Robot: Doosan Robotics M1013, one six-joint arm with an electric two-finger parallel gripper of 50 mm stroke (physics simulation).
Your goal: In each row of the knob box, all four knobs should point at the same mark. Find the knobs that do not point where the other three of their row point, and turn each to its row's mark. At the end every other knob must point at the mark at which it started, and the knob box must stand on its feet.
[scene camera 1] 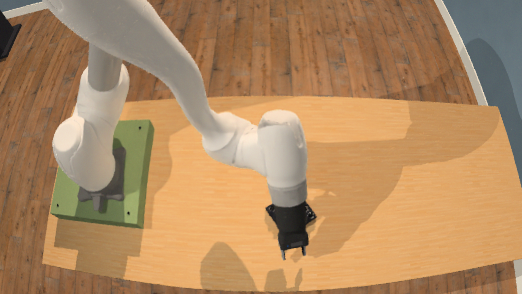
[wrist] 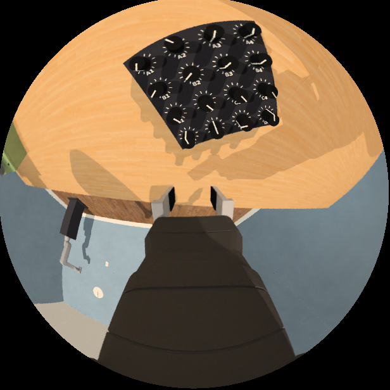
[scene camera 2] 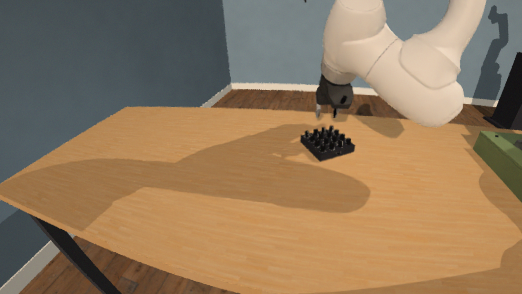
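Where they show: gripper, fingertip midpoint: (scene camera 1: 293, 255) (scene camera 2: 325, 115); arm's base at its link origin: (scene camera 1: 102, 175).
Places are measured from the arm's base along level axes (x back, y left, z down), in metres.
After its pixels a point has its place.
Observation:
The black knob box (scene camera 1: 270, 212) @(x -0.534, y -0.140, z 0.043 m) (scene camera 2: 336, 154) @(x -0.573, y -0.096, z 0.055 m) (wrist: 162, 68) stands upright on the table, partly hidden by the arm in scene camera 1. In the wrist view, knob A2 (wrist: 175, 46) points to the upper left, while A1 (wrist: 140, 64), A3 (wrist: 214, 34) and A4 (wrist: 249, 31) point downward or lower left. Row B's lines look alike, toward the lower left. Row C's lines all run toward the lower right. Knob D3 (wrist: 243, 122) points more sideways left than D1, D2 and D4. My gripper (scene camera 1: 294, 254) @(x -0.585, y -0.283, z 0.028 m) (scene camera 2: 326, 115) @(x -0.585, y -0.283, z 0.028 m) (wrist: 192, 193) is open and empty, above and beside the box's D-row side.
The wooden table (scene camera 1: 200, 210) @(x -0.328, y -0.111, z 0.065 m) (scene camera 2: 225, 225) @(x -0.796, y 0.141, z 0.065 m) (wrist: 75, 110) carries the box. The arm's green base plate (scene camera 1: 134, 175) @(x -0.126, y -0.007, z 0.002 m) (scene camera 2: 500, 155) @(x -0.146, y -0.057, z 0.019 m) (wrist: 13, 150) lies at one end of the table. The arm's shadow falls across the table top near the box.

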